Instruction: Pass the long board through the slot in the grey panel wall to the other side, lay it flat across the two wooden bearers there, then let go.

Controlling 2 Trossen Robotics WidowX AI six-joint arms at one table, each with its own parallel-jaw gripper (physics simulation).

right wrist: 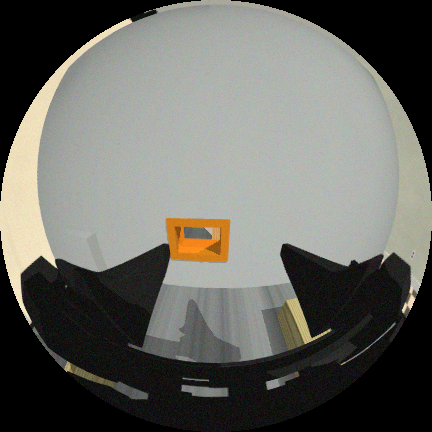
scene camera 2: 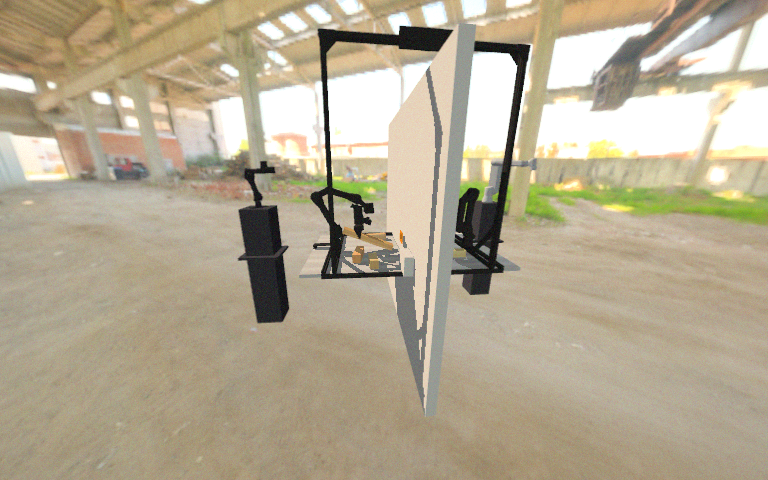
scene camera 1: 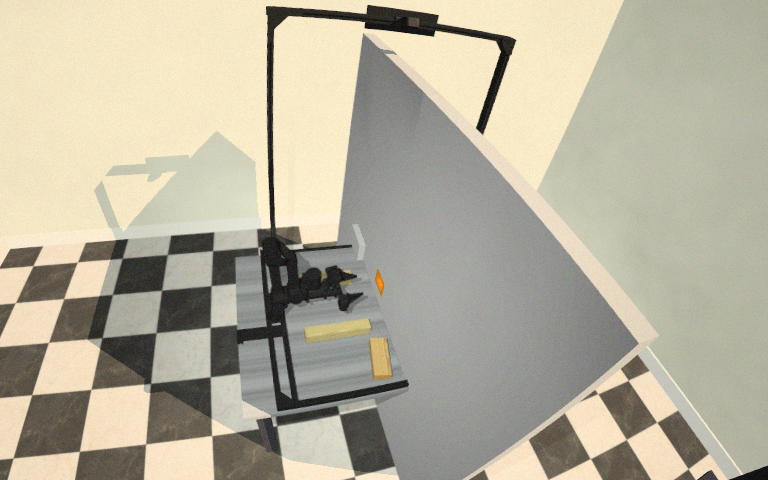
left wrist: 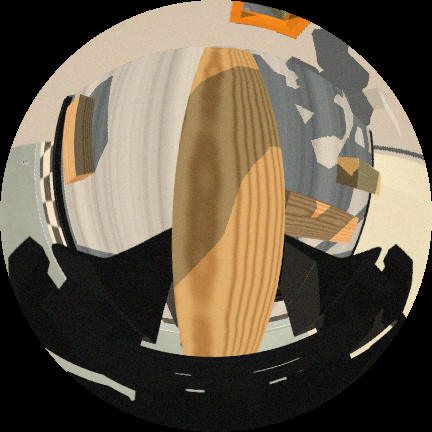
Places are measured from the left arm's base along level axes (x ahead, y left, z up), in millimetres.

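Pixels of known places: left gripper, fingertip midpoint: (scene camera 2: 359,237) (left wrist: 224,232); right gripper, fingertip midpoint: (right wrist: 227,250) (scene camera 1: 360,284); right arm's base, link origin: (scene camera 2: 467,245) (scene camera 1: 275,316).
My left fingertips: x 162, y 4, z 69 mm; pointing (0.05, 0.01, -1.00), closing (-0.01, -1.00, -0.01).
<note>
For each thing: its top centre in the pictures, then the offset to it from my left fingertips. "pt": a spot on its surface instead.
- slot's orange rim, surface spot: (right wrist: 197,223) pt dx +322, dy -47, dz +42 mm
- block, top centre: (scene camera 1: 380,355) dx +394, dy +249, dz -50 mm
- pale bracket, surface spot: (scene camera 1: 359,242) pt dx +346, dy -292, dz +12 mm
My left gripper (scene camera 2: 357,234) (left wrist: 224,232) is shut on the long board (scene camera 2: 374,240) (left wrist: 230,190). The board slopes in scene camera 2, its wall-side end lower; I cannot tell whether that end touches the table. It is on the near side of the grey panel wall (scene camera 1: 481,283) (scene camera 2: 416,158) (right wrist: 215,125). The slot's orange rim (scene camera 1: 380,282) (scene camera 2: 401,236) (left wrist: 260,24) (right wrist: 197,223) is beyond and above the board's far end in the left wrist view. My right gripper (scene camera 1: 358,286) (right wrist: 227,250) is open and empty across the wall, facing the slot. Beside it lie two bearers, one (scene camera 1: 338,330) (right wrist: 294,322) plain, the other (right wrist: 90,375) partly hidden.
Wooden blocks (left wrist: 80,137) (left wrist: 320,217) (left wrist: 357,175) lie on both sides of the board. On the right arm's side, another block (scene camera 1: 380,358) lies close to the wall. A pale bracket (scene camera 1: 359,242) stands at the wall's foot. A black frame (scene camera 1: 270,130) (scene camera 2: 325,124) surrounds the table.
</note>
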